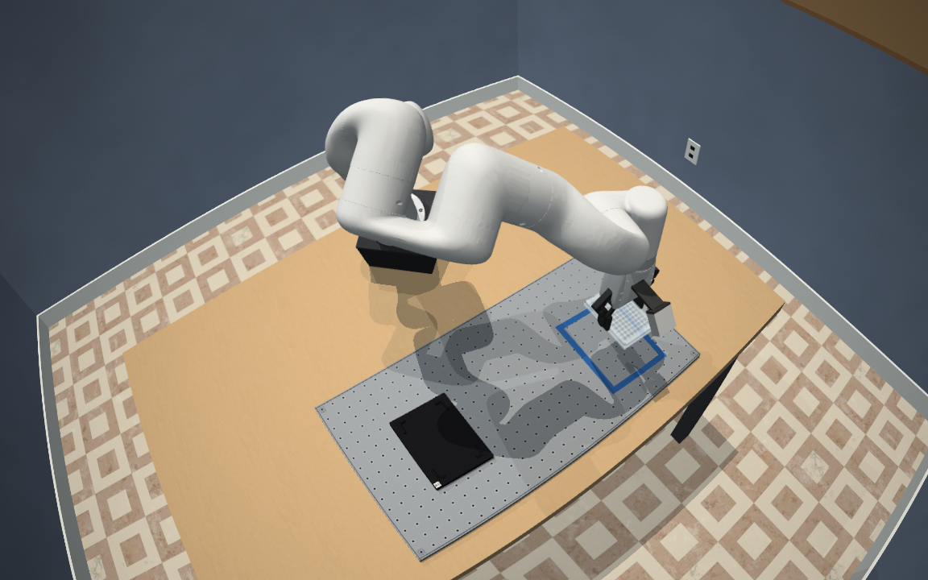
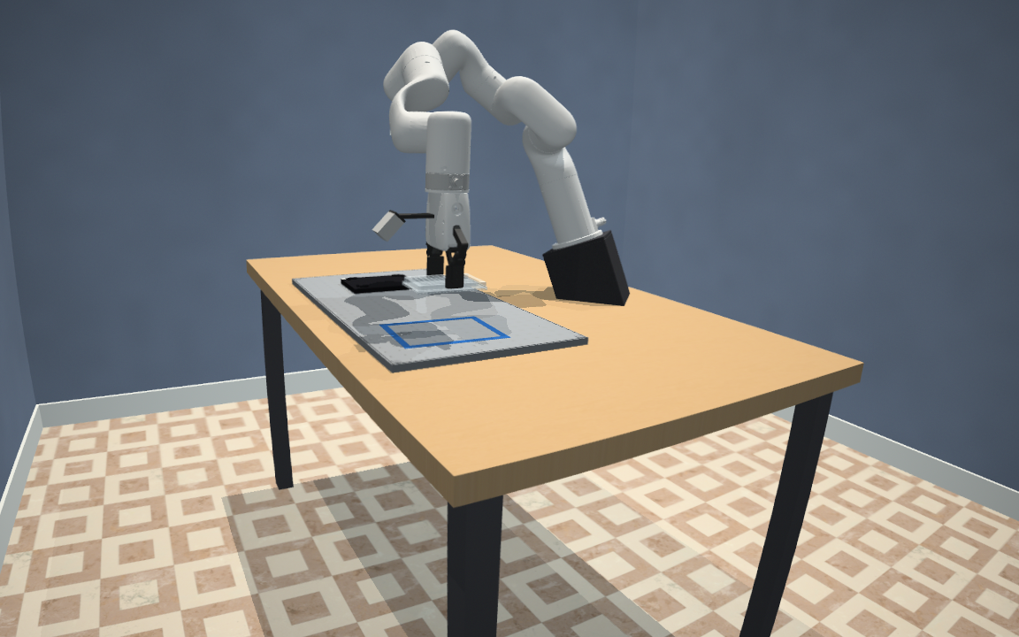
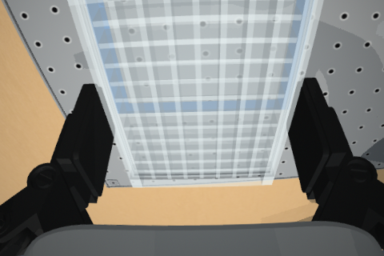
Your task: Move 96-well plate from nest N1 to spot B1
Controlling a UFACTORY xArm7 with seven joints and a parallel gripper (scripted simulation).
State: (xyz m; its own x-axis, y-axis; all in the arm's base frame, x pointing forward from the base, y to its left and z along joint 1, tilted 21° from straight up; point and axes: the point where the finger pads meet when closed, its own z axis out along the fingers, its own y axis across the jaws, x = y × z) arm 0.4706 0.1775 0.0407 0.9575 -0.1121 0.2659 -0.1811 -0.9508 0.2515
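Right now the 96-well plate is 1 cm below my hand. Also, from my hand: black plate nest N1: 39 cm to the right, 9 cm below, 7 cm behind.
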